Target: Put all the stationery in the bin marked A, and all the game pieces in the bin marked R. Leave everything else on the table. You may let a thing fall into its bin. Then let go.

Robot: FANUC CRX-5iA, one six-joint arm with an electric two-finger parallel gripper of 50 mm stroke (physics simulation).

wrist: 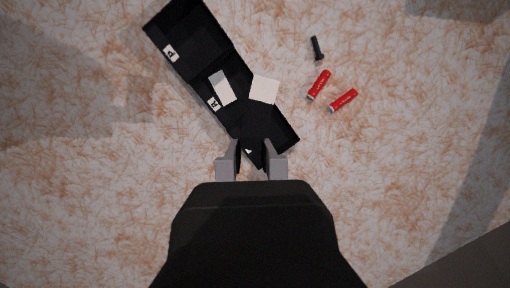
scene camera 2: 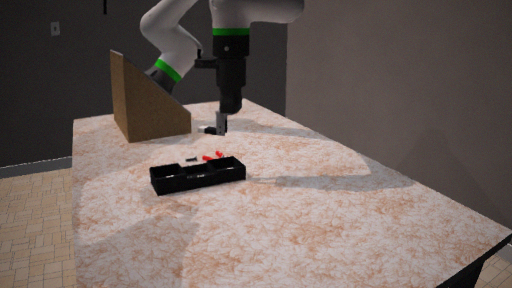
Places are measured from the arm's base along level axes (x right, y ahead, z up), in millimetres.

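Pixels of known places: gripper, fingertip midpoint: (wrist: 250, 149) (scene camera 2: 222, 133); arm's base at its link origin: (scene camera 2: 155, 85).
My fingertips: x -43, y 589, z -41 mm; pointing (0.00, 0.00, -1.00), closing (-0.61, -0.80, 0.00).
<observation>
Ahead of a thing's pixels: the offset from my fingertips to its middle. "*": to the spot under its first point.
My gripper (scene camera 2: 221, 132) (wrist: 250, 149) is shut on a black-sleeved eraser with a white end @(dx +23, dy -26, dz +4 mm) (scene camera 2: 204, 130) (wrist: 264, 89), held in the air above table height. In the wrist view the eraser points forward from the fingers and overlaps the bin marked A @(* dx -46, dy -46, dz -126 mm) (wrist: 286, 134), whose label is mostly hidden. The middle bin, marked R @(* dx +47, dy +23, dz -104 mm) (wrist: 220, 118), holds a pale white-and-grey block @(dx +81, dy -9, dz -122 mm) (wrist: 222, 89). In the scene view the black three-part tray @(dx +68, dy -17, dz -109 mm) (scene camera 2: 200, 184) stands nearer the camera than the gripper; its labels cannot be read there.
Two red batteries @(dx -12, dy -135, dz -126 mm) (scene camera 2: 207, 158) (wrist: 318, 85) @(dx -58, dy -154, dz -126 mm) (wrist: 343, 100) and a dark bolt @(dx +37, dy -165, dz -127 mm) (scene camera 2: 191, 159) (wrist: 317, 48) lie beside the tray. The bin marked P @(* dx +178, dy +19, dz -91 mm) (wrist: 155, 39) is at the tray's far end in the wrist view. A brown wedge-shaped block (scene camera 2: 150, 107) stands at the back left.
</observation>
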